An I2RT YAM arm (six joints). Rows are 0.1 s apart.
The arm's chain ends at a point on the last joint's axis. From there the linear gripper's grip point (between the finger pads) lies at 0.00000 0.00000 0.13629 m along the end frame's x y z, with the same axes.
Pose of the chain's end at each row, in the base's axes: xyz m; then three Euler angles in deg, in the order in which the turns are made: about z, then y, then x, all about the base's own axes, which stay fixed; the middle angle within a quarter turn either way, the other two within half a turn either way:
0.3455 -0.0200 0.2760 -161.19 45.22 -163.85
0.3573 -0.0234 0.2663 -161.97 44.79 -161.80
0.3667 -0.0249 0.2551 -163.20 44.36 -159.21
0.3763 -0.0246 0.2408 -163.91 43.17 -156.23
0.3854 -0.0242 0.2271 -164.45 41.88 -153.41
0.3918 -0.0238 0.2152 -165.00 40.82 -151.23
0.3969 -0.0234 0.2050 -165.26 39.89 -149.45
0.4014 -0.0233 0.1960 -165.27 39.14 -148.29
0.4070 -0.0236 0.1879 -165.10 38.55 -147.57
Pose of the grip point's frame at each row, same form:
0.4422 0.0067 0.1838 -161.19 45.22 -163.85
0.4533 0.0068 0.1744 -161.97 44.79 -161.80
0.4620 0.0097 0.1640 -163.20 44.36 -159.21
0.4695 0.0155 0.1498 -163.91 43.17 -156.23
0.4764 0.0212 0.1364 -164.45 41.88 -153.41
0.4809 0.0258 0.1248 -165.00 40.82 -151.23
0.4843 0.0298 0.1149 -165.26 39.89 -149.45
0.4874 0.0323 0.1061 -165.27 39.14 -148.29
0.4919 0.0336 0.0979 -165.10 38.55 -147.57

